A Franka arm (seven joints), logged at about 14 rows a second.
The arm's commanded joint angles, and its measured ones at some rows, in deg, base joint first. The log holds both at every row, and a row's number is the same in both.
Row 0, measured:
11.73 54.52 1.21 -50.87 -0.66 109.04 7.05
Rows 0 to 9, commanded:
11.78 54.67 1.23 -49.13 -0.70 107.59 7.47
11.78 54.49 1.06 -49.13 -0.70 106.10 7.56
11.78 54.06 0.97 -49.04 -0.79 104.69 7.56
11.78 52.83 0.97 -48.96 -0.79 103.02 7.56
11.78 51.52 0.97 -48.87 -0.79 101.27 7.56
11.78 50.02 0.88 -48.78 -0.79 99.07 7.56
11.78 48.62 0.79 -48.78 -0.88 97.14 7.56
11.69 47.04 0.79 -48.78 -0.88 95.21 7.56
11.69 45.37 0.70 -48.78 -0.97 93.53 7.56
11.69 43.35 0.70 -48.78 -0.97 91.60 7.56
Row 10, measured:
11.66 48.29 0.91 -47.87 -0.66 95.44 7.05
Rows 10 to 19, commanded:
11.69 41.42 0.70 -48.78 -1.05 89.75 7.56
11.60 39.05 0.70 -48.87 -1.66 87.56 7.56
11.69 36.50 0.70 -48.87 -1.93 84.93 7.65
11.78 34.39 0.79 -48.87 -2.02 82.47 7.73
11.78 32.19 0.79 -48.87 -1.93 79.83 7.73
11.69 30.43 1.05 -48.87 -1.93 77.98 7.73
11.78 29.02 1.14 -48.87 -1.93 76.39 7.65
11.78 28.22 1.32 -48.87 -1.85 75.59 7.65
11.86 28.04 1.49 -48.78 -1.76 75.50 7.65
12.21 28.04 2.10 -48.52 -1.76 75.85 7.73
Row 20, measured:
11.65 28.85 1.26 -47.29 -1.10 75.35 7.05
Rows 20 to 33, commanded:
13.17 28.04 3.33 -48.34 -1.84 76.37 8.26
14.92 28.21 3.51 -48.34 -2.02 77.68 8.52
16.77 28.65 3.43 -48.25 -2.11 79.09 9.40
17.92 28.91 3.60 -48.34 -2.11 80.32 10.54
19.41 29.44 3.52 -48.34 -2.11 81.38 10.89
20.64 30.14 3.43 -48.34 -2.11 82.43 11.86
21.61 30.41 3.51 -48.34 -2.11 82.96 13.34
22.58 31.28 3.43 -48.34 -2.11 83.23 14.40
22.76 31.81 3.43 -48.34 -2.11 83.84 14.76
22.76 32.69 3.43 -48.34 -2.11 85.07 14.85
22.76 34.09 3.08 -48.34 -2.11 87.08 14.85
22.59 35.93 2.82 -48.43 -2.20 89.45 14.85
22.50 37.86 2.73 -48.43 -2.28 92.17 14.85
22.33 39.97 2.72 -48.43 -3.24 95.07 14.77
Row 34, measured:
22.45 36.21 2.81 -49.37 -1.35 90.46 13.61
